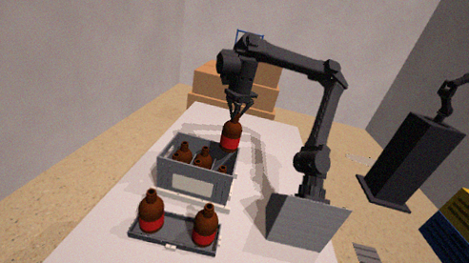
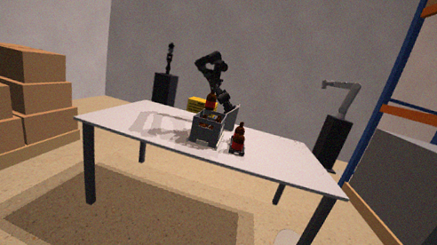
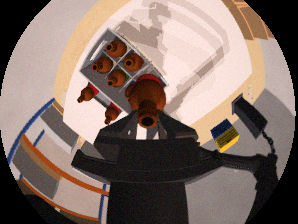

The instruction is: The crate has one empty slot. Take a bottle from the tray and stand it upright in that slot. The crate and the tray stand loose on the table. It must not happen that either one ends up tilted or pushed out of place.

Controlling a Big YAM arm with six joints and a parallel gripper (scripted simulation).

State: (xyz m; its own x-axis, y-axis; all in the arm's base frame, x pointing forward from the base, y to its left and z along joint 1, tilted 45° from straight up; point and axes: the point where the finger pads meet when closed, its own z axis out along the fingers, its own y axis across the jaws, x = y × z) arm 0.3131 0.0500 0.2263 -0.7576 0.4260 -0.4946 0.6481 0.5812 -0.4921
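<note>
Right now my hand is 6 cm above the brown bottle. The rest, counted from my hand: grey crate: 25 cm below, 9 cm ahead, 5 cm to the left; then dark tray: 32 cm below, 27 cm to the left, 8 cm ahead.
</note>
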